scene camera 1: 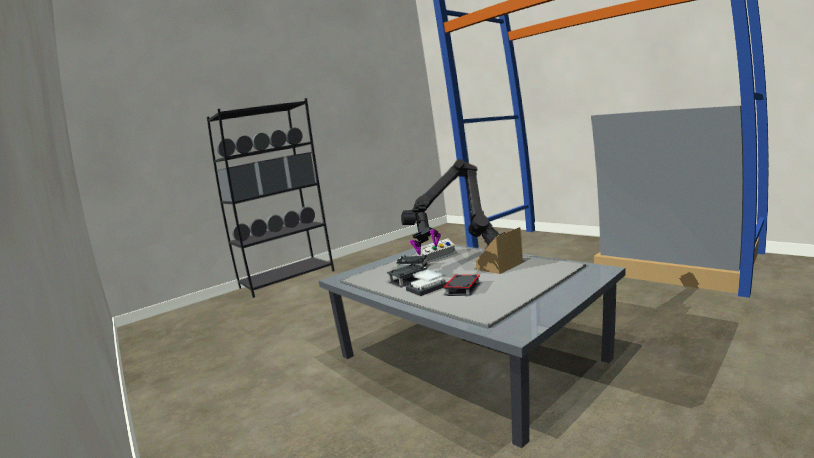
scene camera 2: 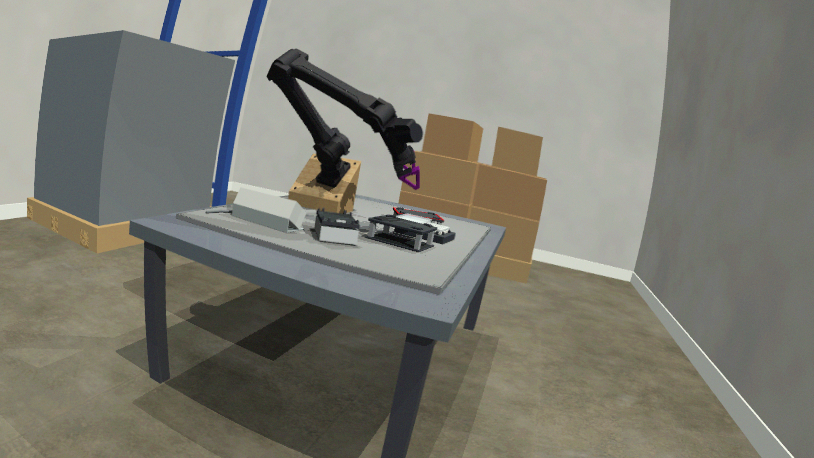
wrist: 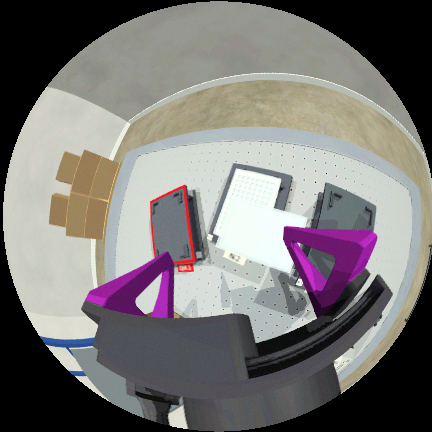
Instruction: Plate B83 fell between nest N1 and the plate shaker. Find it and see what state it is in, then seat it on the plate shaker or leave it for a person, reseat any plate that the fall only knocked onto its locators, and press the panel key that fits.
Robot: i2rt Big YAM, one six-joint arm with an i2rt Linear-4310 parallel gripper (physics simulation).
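Seen in the pictures: gripper, fingertip midpoint: (scene camera 1: 427, 250) (scene camera 2: 415, 181) (wrist: 227, 246); arm's base, origin of the base link: (scene camera 1: 496, 243) (scene camera 2: 333, 173).
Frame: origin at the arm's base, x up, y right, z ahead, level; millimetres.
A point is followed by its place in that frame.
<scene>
A pale plate (scene camera 1: 426, 275) @(x -74, y 106, z 380 mm) (wrist: 260, 237) @(x -74, y 118, z 361 mm), probably B83, lies across part of the white well plate (scene camera 1: 428, 284) @(x -91, y 36, z 425 mm) (wrist: 252, 187) @(x -87, y 79, z 437 mm) in the nest marked N2 (wrist: 285, 184) @(x -103, y 133, z 461 mm) and reaches towards the dark raised stand (scene camera 1: 401, 274) @(x -67, y 212, z 452 mm) (scene camera 2: 401, 224) @(x -69, y 293, z 396 mm) (wrist: 346, 201) @(x -69, y 245, z 452 mm). Its own label, any damage and its exact tilt cannot be made out. A white-bodied device with a black top (scene camera 1: 410, 259) @(x -71, y 399, z 266 mm) (scene camera 2: 336, 229) @(x -89, y 467, z 289 mm), perhaps the shaker, stands beside the dark stand. My gripper (scene camera 1: 428, 248) @(x 40, y 111, z 352 mm) (scene camera 2: 415, 186) @(x 40, y 111, z 352 mm) (wrist: 227, 246) @(x 40, y 111, z 352 mm) is open and empty, above the plates. The key panel (scene camera 1: 438, 249) @(x -73, y 420, z 54 mm) (scene camera 2: 264, 210) @(x -84, y 495, z 65 mm) shows coloured keys in scene camera 1.
A red-rimmed stand (scene camera 1: 462, 283) @(x -86, y -104, z 339 mm) (scene camera 2: 418, 213) @(x -86, y -87, z 316 mm) (wrist: 171, 225) @(x -86, y -67, z 324 mm) is on the other side of N2. The arm's wooden base (scene camera 1: 508, 253) @(x -50, y -63, z -17 mm) (scene camera 2: 324, 190) @(x -58, y 62, z 8 mm) rises at the back of the perforated board (scene camera 1: 512, 301) @(x -126, y -373, z 304 mm) (scene camera 2: 398, 267) @(x -126, y 520, z 488 mm) (wrist: 165, 165) @(x -126, y -208, z 475 mm). The grey table (scene camera 1: 520, 340) @(x -139, y -614, z 527 mm) (scene camera 2: 296, 283) @(x -146, y 771, z 372 mm) is below.
</scene>
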